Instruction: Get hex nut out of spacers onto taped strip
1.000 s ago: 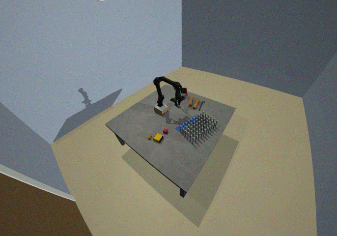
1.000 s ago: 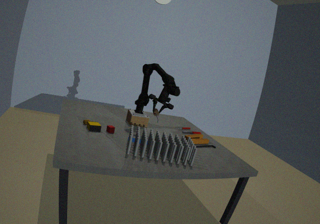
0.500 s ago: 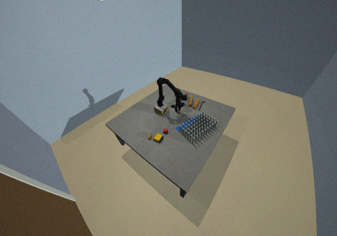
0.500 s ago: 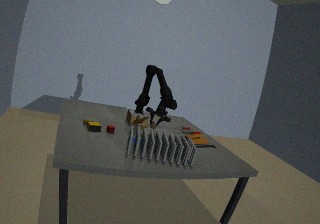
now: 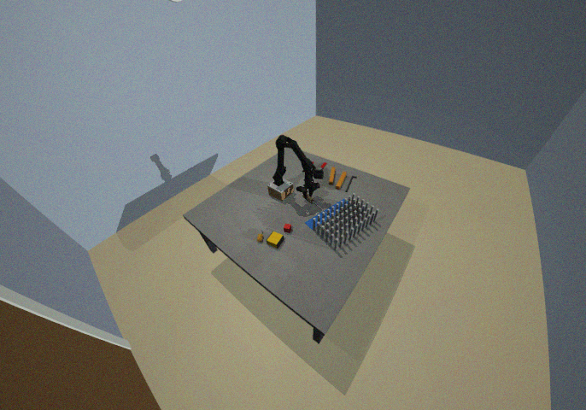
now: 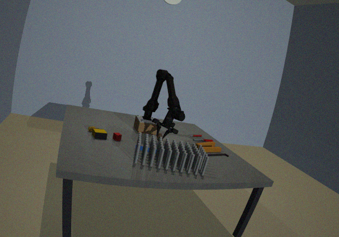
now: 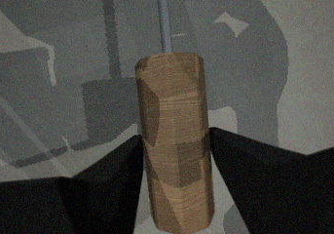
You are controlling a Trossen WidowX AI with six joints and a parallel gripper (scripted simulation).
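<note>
My gripper tip is 190 mm short of the blue taped strip and 40 mm above it. The rest, counted from my gripper tip: red cube 70 mm ahead, 300 mm to the right, 20 mm below; yellow block 80 mm ahead, 420 mm to the right, 20 mm below; metal-shafted tool 100 mm ahead, 20 mm to the right.
</note>
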